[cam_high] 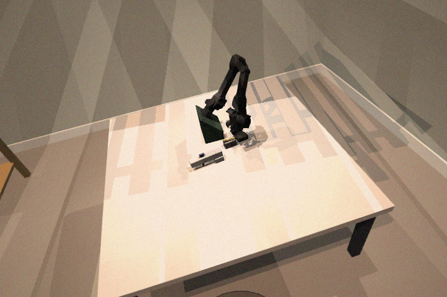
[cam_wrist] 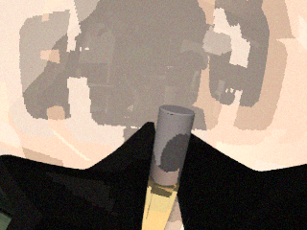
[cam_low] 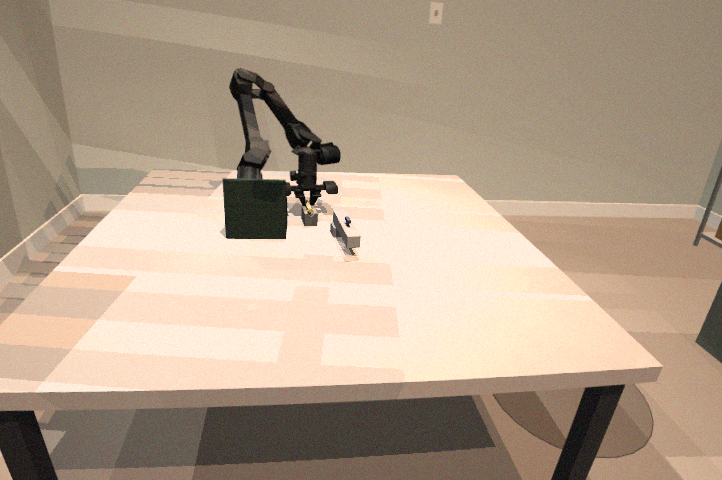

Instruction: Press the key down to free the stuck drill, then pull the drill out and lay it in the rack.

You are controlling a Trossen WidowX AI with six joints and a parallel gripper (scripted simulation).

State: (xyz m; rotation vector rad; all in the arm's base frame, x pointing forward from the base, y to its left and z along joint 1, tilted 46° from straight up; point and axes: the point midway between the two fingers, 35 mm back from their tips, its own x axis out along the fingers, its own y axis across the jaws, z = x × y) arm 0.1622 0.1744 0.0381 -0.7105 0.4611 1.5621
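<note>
Now: gripper tip 4 cm to the left of the drill and 4 cm below it. Also, from my gripper tip: grey holder block: 20 cm to the right, 11 cm ahead, 3 cm above; then rack: 5 cm to the right, 1 cm ahead, 1 cm above; then key: 23 cm to the right, 11 cm ahead, 4 cm above.
</note>
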